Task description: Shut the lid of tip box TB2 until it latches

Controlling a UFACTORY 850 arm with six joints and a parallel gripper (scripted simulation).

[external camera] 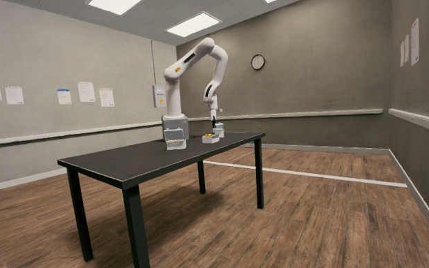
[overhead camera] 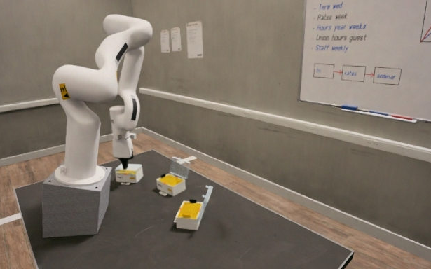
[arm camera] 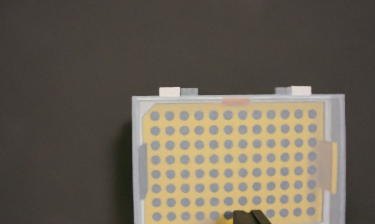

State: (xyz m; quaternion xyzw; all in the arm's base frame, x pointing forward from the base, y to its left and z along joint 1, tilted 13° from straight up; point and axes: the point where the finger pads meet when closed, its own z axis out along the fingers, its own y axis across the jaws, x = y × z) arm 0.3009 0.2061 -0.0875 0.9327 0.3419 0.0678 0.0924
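The clear lid is 40 mm below my hand, 20 mm to the left of it and 20 mm ahead of it. Round my hand: tip box lid (230 mm to the right, 190 mm ahead).
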